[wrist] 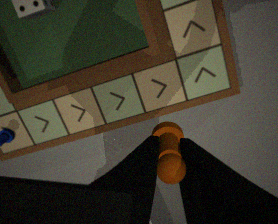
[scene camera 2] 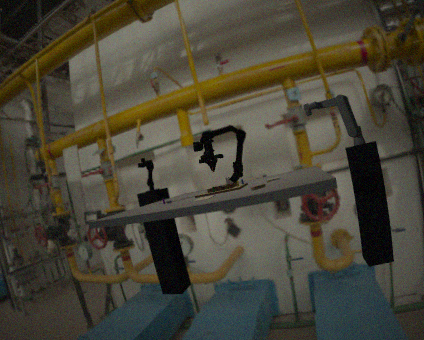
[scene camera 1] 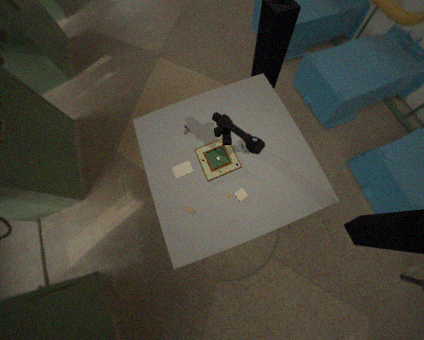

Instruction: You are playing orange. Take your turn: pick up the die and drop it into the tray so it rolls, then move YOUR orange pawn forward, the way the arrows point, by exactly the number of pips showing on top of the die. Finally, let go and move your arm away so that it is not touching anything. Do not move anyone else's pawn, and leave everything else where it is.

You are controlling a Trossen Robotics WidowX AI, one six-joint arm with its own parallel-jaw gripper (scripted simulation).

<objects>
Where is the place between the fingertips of my gripper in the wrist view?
168,145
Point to an orange pawn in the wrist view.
171,169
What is my gripper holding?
An orange pawn.
</objects>
